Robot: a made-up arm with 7 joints.
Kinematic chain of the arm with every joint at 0, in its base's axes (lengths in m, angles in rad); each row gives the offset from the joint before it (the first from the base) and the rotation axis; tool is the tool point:
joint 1: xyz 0 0 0.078 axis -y
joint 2: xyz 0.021 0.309 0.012 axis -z
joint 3: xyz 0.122 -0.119 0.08 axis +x
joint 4: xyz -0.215 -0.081 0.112 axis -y
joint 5: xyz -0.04 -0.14 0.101 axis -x
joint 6: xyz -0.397 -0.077 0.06 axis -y
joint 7: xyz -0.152 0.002 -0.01 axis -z
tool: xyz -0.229 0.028 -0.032
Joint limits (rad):
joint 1: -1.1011..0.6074
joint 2: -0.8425..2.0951
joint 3: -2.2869..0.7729
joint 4: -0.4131..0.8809
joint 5: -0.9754..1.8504
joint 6: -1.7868..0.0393
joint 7: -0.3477..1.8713
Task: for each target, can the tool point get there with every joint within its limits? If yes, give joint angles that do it. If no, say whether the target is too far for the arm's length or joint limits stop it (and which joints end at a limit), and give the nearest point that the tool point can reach.
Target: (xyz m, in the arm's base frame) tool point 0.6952 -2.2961 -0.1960
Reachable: no: too far | nearest point 0.3459 -0.8013 -0.0271 | short by 1.544 m
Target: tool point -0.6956 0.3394 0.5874
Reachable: yes | joints -0.3710 0.0131 -0.9217 0.1169 0.9661 -0.5517 0.5095
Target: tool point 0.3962 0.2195 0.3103
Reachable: no: joint limits stop it (at a limit: joint 1, joint 2, joint 4, joint 6) | nearest point 0.5301 0.3143 0.3799 | short by 0.178 m
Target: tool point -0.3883 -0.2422 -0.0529
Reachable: yes | joints 0.3819 -0.5876 -0.4202 0.7462 0.0091 -0.7842 1.5018
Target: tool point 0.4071 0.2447 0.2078
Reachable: no: joint limits stop it (at a limit: joint 2, joint 4, joint 6) | nearest point 0.5612 0.3461 0.2569 | short by 0.191 m
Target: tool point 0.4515 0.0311 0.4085
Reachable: no: joint limits stop it (at a limit: joint 1, joint 2, joint 4, joint 6) | nearest point 0.4673 -0.0344 0.4848 | short by 0.102 m
